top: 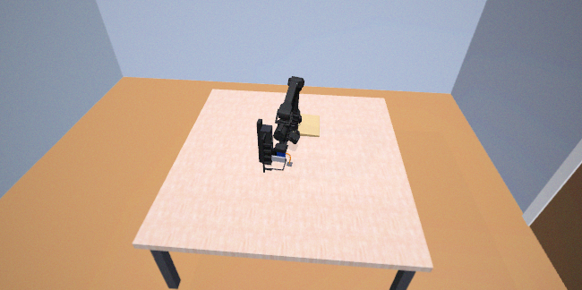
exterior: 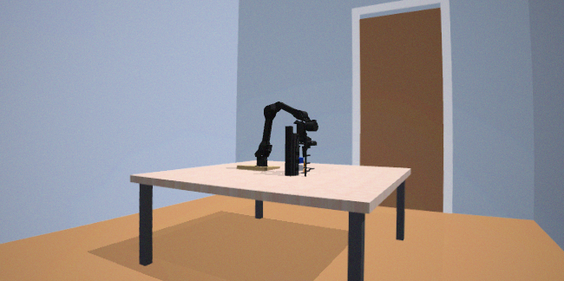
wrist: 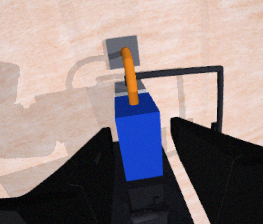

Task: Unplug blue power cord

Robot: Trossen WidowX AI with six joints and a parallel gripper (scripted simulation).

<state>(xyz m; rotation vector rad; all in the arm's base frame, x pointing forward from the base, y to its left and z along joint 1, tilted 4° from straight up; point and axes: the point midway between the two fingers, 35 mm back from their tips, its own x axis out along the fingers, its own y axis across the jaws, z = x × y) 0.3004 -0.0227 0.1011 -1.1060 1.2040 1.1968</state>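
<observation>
My gripper tip is now 3 cm to the left of the blue plug and 1 cm above it.
</observation>
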